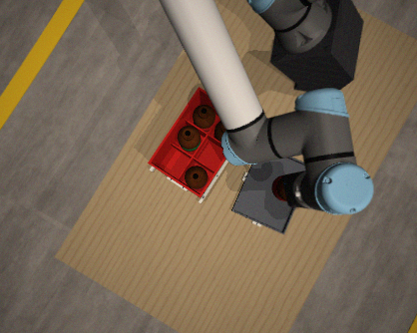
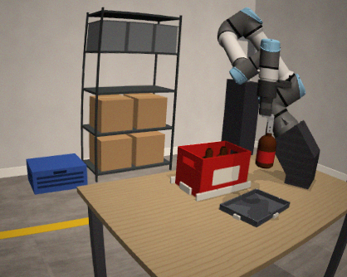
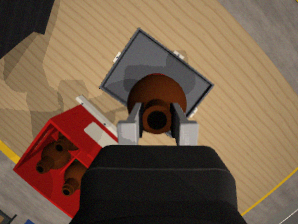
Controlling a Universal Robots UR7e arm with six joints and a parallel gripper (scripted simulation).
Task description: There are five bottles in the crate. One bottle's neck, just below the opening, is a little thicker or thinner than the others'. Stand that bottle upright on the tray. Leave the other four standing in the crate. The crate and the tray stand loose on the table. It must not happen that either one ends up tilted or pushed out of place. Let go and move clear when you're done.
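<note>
Now: the dark grey tray 330 mm below my hand. Also, from my hand: red crate 280 mm to the right, 260 mm below, 10 mm behind.
</note>
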